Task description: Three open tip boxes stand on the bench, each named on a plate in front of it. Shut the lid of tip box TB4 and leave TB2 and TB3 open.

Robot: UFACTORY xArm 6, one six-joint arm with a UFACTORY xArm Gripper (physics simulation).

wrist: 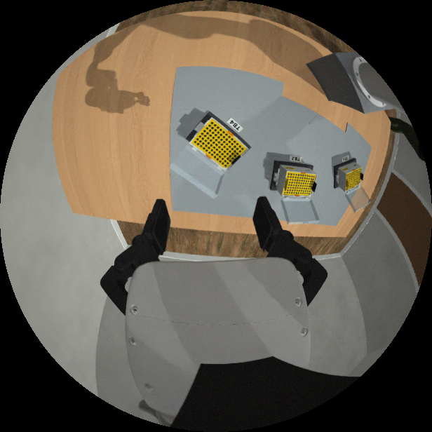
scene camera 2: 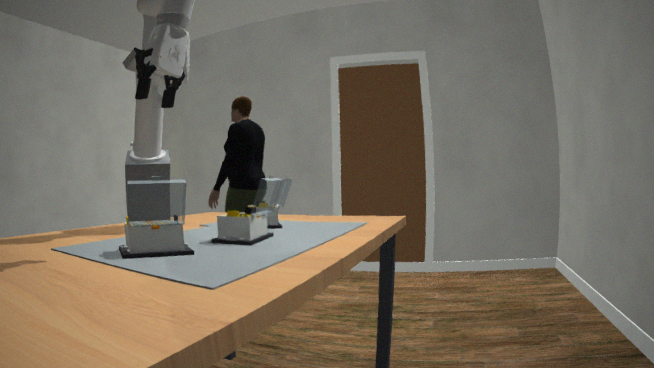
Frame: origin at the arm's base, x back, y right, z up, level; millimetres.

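Seen in the pictures: gripper, between the fingertips: [scene camera 2: 154, 103]; arm's base, origin of its link: [scene camera 2: 147, 156].
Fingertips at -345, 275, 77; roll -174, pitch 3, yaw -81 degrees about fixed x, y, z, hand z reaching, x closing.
Observation:
Pixels of each thing's top centre, then the offset from my fingertips to it, as dx, dy, dz. Level surfaces: height alone.
- Tip box TB4, centre of its top: [scene camera 2: 151, 219] +27, -15, -235
- TB2, centre of its top: [scene camera 2: 237, 212] -24, -272, -235
- grey mat, height of its surface: dz -301
- wooden bench, height of its surface: dz -304
Tip box TB4 [wrist: 218, 143] [scene camera 2: 155, 237], white with a yellow rack, has its clear lid [wrist: 197, 172] [scene camera 2: 155, 200] standing open; its name plate [wrist: 234, 124] reads in the wrist view. TB2 [wrist: 299, 182] [scene camera 2: 242, 228] is in the middle, its lid [wrist: 300, 211] open. The box at the right in the wrist view, TB3 [wrist: 352, 176], is farthest in the scene view; its lid [wrist: 358, 200] is open and its plate is too small to read surely. My gripper [scene camera 2: 155, 101] [wrist: 211, 208] is open and empty, high above the boxes and touching none.
The boxes stand on a grey mat [scene camera 2: 212, 275] [wrist: 225, 82] on the wooden bench [scene camera 2: 125, 310] [wrist: 115, 165]. The robot's base [scene camera 2: 147, 175] [wrist: 332, 75] stands beyond the mat. A person [scene camera 2: 245, 150] in a dark top stands behind the bench. A brown door [scene camera 2: 382, 150] is farther back.

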